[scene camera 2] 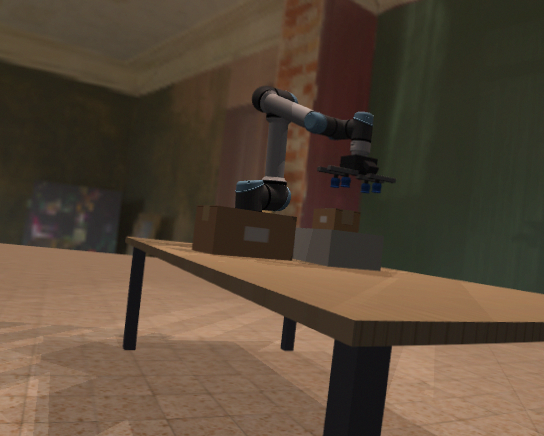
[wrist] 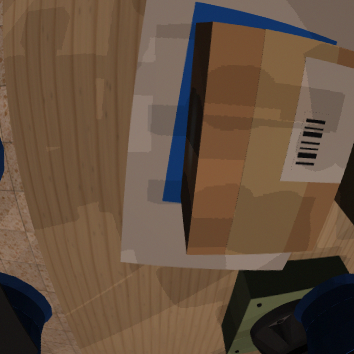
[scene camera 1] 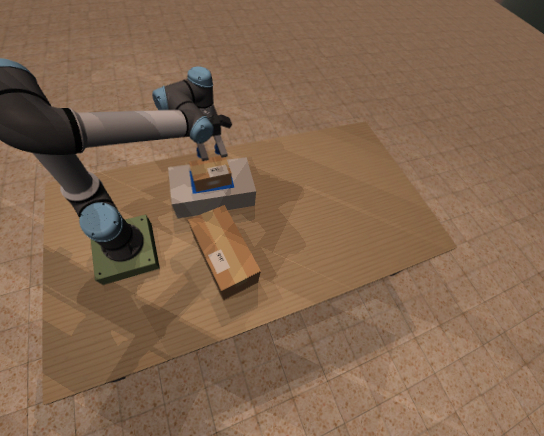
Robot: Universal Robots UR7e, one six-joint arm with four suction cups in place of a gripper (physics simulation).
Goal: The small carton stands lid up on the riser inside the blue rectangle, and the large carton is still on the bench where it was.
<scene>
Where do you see a large carton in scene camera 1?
230, 262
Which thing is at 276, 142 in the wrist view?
A small carton.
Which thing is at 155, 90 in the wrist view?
A grey riser.
</scene>
